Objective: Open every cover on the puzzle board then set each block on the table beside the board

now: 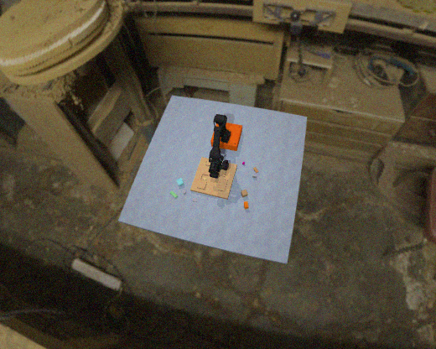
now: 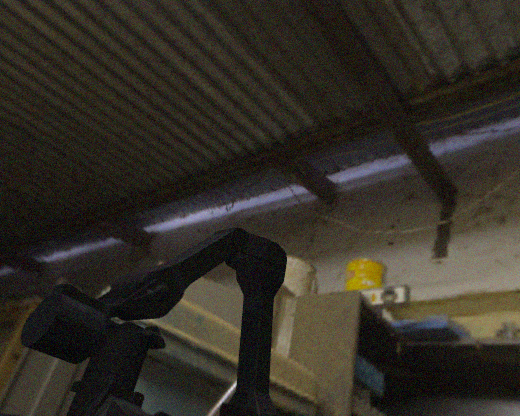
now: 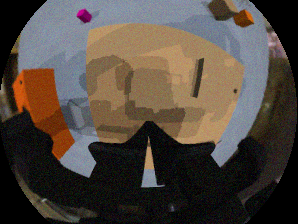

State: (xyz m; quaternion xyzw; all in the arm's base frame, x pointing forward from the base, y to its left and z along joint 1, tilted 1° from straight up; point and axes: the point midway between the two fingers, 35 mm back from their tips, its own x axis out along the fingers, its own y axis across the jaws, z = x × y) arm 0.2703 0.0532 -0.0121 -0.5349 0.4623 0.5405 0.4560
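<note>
Now: gripper tip 40 mm short of the tan puzzle board and 10 mm above it. Round my gripper tip: magenta piece: 150 mm behind, 160 mm to the left, 20 mm below; small grey piece: 80 mm behind, 280 mm to the left, 10 mm below; brown block: 90 mm ahead, 260 mm to the left, 10 mm below.
</note>
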